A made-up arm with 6 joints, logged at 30 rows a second.
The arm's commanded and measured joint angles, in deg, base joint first. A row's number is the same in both.
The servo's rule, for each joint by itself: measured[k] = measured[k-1] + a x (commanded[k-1-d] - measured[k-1]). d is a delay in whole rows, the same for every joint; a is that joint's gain. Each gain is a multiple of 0.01, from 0.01 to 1. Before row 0 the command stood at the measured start. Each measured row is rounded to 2 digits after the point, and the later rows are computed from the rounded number. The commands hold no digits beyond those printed.
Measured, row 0:
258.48, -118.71, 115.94, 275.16, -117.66, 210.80
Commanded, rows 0 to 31:
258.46, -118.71, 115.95, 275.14, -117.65, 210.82
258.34, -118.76, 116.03, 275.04, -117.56, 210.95
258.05, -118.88, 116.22, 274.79, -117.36, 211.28
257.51, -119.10, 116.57, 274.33, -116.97, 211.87
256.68, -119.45, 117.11, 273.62, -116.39, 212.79
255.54, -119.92, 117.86, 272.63, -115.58, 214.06
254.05, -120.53, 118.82, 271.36, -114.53, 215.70
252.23, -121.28, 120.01, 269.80, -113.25, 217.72
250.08, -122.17, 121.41, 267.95, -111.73, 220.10
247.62, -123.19, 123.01, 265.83, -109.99, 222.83
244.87, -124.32, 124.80, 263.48, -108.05, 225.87
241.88, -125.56, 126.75, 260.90, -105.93, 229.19
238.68, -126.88, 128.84, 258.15, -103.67, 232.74
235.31, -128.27, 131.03, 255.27, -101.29, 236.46
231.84, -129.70, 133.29, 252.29, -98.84, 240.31
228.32, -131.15, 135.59, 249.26, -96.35, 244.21
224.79, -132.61, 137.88, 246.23, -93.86, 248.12
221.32, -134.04, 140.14, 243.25, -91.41, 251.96
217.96, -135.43, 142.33, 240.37, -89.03, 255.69
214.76, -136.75, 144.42, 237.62, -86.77, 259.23
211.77, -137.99, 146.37, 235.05, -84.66, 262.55
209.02, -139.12, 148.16, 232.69, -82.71, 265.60
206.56, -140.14, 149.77, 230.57, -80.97, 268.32
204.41, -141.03, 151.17, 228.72, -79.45, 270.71
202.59, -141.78, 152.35, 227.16, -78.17, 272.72
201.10, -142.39, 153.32, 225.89, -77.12, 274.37
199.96, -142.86, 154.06, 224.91, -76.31, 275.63
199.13, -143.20, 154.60, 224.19, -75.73, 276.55
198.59, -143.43, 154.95, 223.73, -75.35, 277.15
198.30, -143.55, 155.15, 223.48, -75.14, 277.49
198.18, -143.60, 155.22, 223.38, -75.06, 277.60
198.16, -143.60, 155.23, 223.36, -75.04, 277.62
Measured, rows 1 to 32:
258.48, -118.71, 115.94, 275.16, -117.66, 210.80
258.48, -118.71, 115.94, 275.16, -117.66, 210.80
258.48, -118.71, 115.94, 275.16, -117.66, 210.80
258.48, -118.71, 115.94, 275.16, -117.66, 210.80
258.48, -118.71, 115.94, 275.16, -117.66, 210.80
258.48, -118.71, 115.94, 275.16, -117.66, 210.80
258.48, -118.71, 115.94, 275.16, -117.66, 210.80
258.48, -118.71, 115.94, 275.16, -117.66, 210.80
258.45, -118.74, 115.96, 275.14, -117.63, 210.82
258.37, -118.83, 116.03, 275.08, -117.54, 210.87
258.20, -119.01, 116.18, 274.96, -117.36, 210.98
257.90, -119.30, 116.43, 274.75, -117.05, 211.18
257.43, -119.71, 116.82, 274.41, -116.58, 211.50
256.75, -120.25, 117.36, 273.92, -115.92, 211.96
255.85, -120.93, 118.08, 273.26, -115.07, 212.59
254.70, -121.75, 118.98, 272.41, -114.00, 213.42
253.28, -122.70, 120.07, 271.36, -112.72, 214.46
251.60, -123.77, 121.35, 270.10, -111.23, 215.72
249.66, -124.95, 122.81, 268.63, -109.53, 217.20
247.46, -126.22, 124.44, 266.95, -107.65, 218.91
245.03, -127.57, 126.22, 265.08, -105.61, 220.84
242.39, -128.98, 128.13, 263.03, -103.44, 222.98
239.58, -130.41, 130.14, 260.83, -101.17, 225.32
236.62, -131.86, 132.23, 258.49, -98.83, 227.83
233.56, -133.30, 134.37, 256.05, -96.46, 230.48
230.44, -134.71, 136.52, 253.54, -94.08, 233.25
227.30, -136.06, 138.65, 250.99, -91.74, 236.11
224.19, -137.33, 140.73, 248.44, -89.47, 239.02
221.16, -138.51, 142.74, 245.92, -87.31, 241.94
218.24, -139.59, 144.64, 243.46, -85.28, 244.84
215.47, -140.54, 146.40, 241.10, -83.41, 247.69
212.89, -141.36, 148.01, 238.87, -81.73, 250.44
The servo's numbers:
d 7
a 0.20 0.66 0.27 0.16 0.32 0.11

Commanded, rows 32 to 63:
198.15, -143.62, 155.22, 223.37, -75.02, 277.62
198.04, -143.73, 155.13, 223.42, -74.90, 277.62
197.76, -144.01, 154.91, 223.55, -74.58, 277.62
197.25, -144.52, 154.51, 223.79, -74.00, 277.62
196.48, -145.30, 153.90, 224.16, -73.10, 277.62
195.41, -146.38, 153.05, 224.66, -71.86, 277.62
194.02, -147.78, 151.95, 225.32, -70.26, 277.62
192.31, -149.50, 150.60, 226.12, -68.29, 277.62
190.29, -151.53, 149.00, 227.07, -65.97, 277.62
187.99, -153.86, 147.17, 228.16, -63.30, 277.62
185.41, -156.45, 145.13, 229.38, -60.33, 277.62
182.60, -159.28, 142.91, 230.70, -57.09, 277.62
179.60, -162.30, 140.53, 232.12, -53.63, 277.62
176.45, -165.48, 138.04, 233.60, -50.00, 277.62
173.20, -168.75, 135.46, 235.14, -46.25, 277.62
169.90, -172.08, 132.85, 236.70, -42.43, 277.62
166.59, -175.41, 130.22, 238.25, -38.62, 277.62
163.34, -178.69, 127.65, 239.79, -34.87, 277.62
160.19, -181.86, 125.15, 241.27, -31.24, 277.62
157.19, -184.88, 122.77, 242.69, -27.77, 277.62
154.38, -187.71, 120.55, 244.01, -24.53, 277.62
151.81, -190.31, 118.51, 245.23, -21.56, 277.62
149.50, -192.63, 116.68, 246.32, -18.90, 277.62
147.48, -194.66, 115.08, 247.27, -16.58, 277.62
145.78, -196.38, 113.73, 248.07, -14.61, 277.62
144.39, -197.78, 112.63, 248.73, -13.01, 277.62
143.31, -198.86, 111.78, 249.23, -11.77, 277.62
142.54, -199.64, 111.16, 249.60, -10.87, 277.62
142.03, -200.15, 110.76, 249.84, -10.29, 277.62
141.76, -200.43, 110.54, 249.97, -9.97, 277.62
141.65, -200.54, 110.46, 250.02, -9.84, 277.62
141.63, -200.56, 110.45, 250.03, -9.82, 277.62
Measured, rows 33 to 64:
210.53, -142.04, 149.44, 236.79, -80.25, 253.07
208.42, -142.58, 150.69, 234.89, -78.99, 255.55
206.56, -142.99, 151.75, 233.18, -77.95, 257.86
204.97, -143.28, 152.61, 231.67, -77.12, 259.98
203.64, -143.46, 153.30, 230.36, -76.49, 261.91
202.55, -143.55, 153.82, 229.24, -76.03, 263.64
201.67, -143.58, 154.20, 228.30, -75.71, 265.18
200.97, -143.61, 154.48, 227.51, -75.49, 266.55
200.38, -143.69, 154.66, 226.86, -75.30, 267.77
199.86, -143.90, 154.73, 226.33, -75.07, 268.85
199.34, -144.31, 154.67, 225.92, -74.73, 269.81
198.77, -144.96, 154.46, 225.64, -74.21, 270.67
198.10, -145.90, 154.08, 225.48, -73.46, 271.43
197.28, -147.14, 153.50, 225.45, -72.44, 272.11
196.29, -148.70, 152.72, 225.56, -71.11, 272.72
195.09, -150.57, 151.72, 225.80, -69.47, 273.26
193.67, -152.74, 150.49, 226.18, -67.50, 273.74
192.02, -155.19, 149.04, 226.69, -65.21, 274.17
190.14, -157.89, 147.38, 227.33, -62.61, 274.55
188.03, -160.80, 145.53, 228.10, -59.74, 274.89
185.71, -163.89, 143.51, 228.98, -56.62, 275.19
183.21, -167.10, 141.34, 229.97, -53.30, 275.46
180.55, -170.39, 139.05, 231.05, -49.82, 275.70
177.76, -173.70, 136.67, 232.20, -46.24, 275.91
174.88, -176.99, 134.23, 233.41, -42.60, 276.10
171.94, -180.20, 131.78, 234.67, -38.96, 276.27
168.99, -183.29, 129.35, 235.95, -35.38, 276.42
166.07, -186.21, 126.97, 237.24, -31.91, 276.55
163.22, -188.92, 124.69, 238.52, -28.60, 276.67
160.48, -191.37, 122.53, 239.77, -25.50, 276.77
157.88, -193.54, 120.52, 240.97, -22.65, 276.86
155.46, -195.41, 118.69, 242.11, -20.08, 276.94

